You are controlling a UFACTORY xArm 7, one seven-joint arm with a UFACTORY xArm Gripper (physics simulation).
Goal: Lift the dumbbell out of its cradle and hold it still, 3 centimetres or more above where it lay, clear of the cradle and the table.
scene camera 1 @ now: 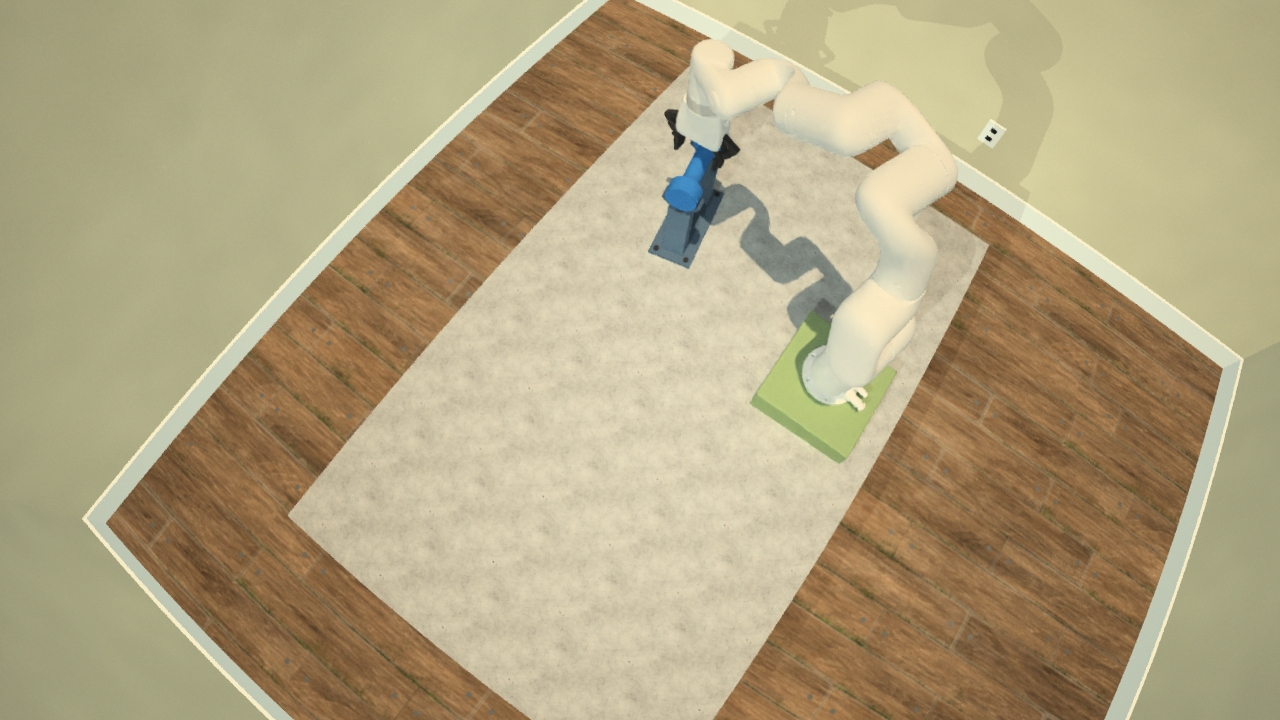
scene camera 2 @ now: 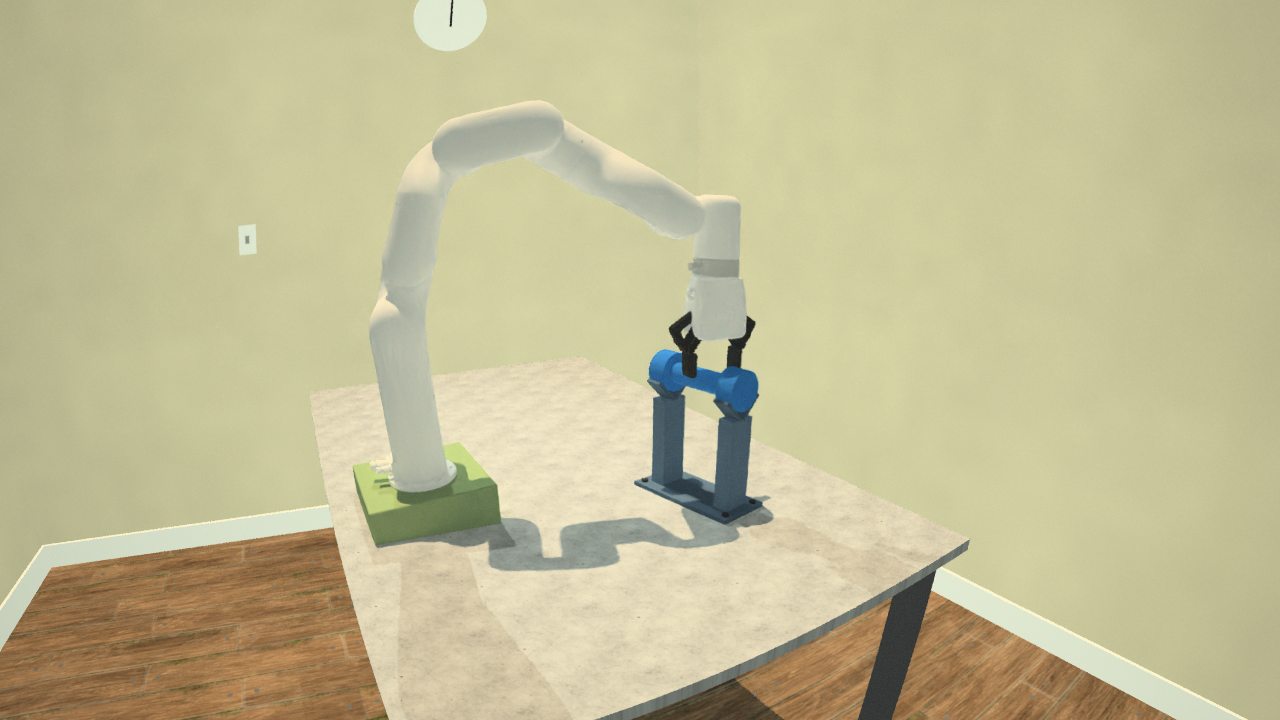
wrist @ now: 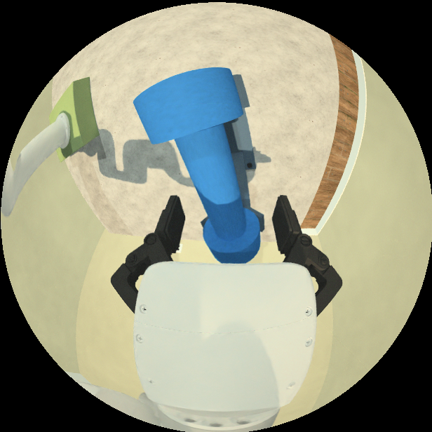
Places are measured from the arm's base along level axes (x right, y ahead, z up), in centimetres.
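Pixels of known places: gripper, between the fingertips: (scene camera 1: 697, 156) (scene camera 2: 711, 373); arm's base, origin of its link: (scene camera 1: 830, 375) (scene camera 2: 422, 476).
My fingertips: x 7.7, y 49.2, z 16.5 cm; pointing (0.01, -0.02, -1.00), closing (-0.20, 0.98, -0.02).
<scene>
Ahead of a thing's pixels: the offset from my fingertips to its middle. Level surfaces: height alone.
The blue dumbbell @[dy -1.3, dx -1.1, dz -1.2 cm] (scene camera 1: 684, 192) (scene camera 2: 707, 379) (wrist: 207, 165) lies level across the tops of the cradle's two posts. The dark blue-grey cradle @[dy -1.3, dx -1.1, dz -12.6 cm] (scene camera 1: 677, 237) (scene camera 2: 733, 461) (wrist: 242, 142) stands upright on the table. My gripper (scene camera 1: 700, 147) (scene camera 2: 711, 365) (wrist: 228, 205) points down over the dumbbell, open and holding nothing. In the wrist view one finger is on each side of the dumbbell, with space on both sides, and the handle runs at a slant between them. In scene camera 2 the fingertips are at about the handle's height, one overlapping it in view. Contact cannot be told.
The arm stands on a green base block (scene camera 1: 778, 394) (scene camera 2: 438, 514) (wrist: 85, 115) on the pale table @[dz -22.9 cm] (scene camera 1: 537, 447) (scene camera 2: 626, 644) (wrist: 285, 75). The cradle's wide foot plate and two posts are below the gripper. A table edge is near the cradle in scene camera 1.
</scene>
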